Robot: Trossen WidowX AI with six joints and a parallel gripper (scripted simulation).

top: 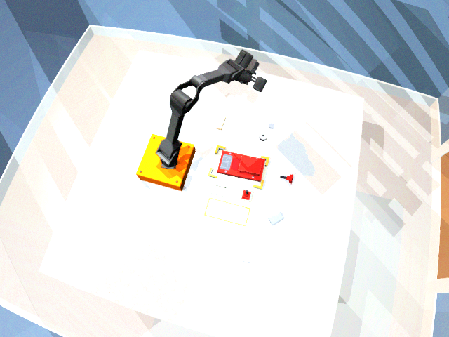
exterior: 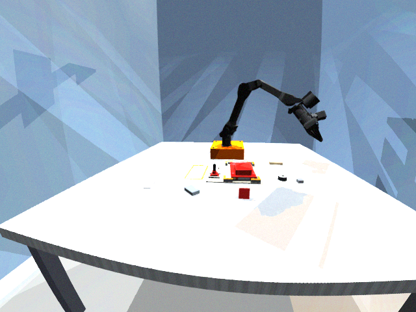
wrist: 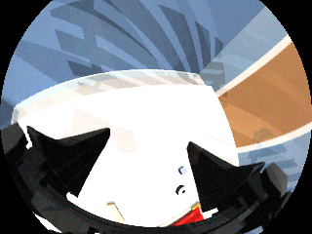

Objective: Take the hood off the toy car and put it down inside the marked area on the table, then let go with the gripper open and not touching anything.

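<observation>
Now: the red hood 1 cm ahead of my gripper tip, 38 cm to the right of it and 12 cm below it. From my gripper tip the other things lie so: wooden stick: 15 cm behind, 16 cm to the right, 15 cm below; thin grey strip: 6 cm ahead, 78 cm to the right, 16 cm below; black wheel: 6 cm ahead, 21 cm to the right, 15 cm below.
</observation>
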